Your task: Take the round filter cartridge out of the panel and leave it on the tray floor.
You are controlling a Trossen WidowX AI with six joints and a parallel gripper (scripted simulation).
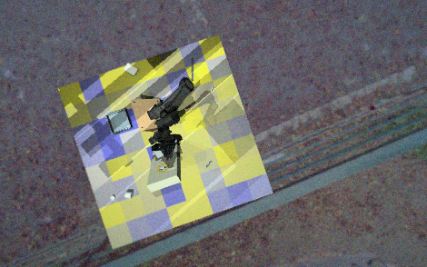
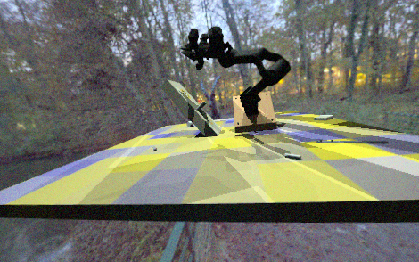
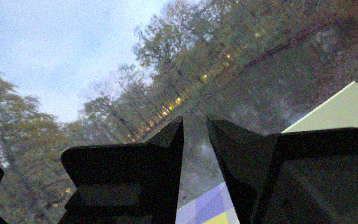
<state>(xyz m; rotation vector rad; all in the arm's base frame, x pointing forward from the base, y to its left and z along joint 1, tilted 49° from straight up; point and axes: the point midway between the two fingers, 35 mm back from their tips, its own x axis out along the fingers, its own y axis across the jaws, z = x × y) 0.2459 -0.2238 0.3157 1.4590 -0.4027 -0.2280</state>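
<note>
The round filter cartridge is 21 cm below my gripper tip, 12 cm to the right of it and 5 cm ahead of it. The rest, counted from my gripper tip: white cylinder: 51 cm to the right, 43 cm below, 13 cm ahead; then small grey peg: 45 cm below, 38 cm to the left, 35 cm behind; then cream service panel: 29 cm below, 11 cm to the right, 1 cm ahead.
</note>
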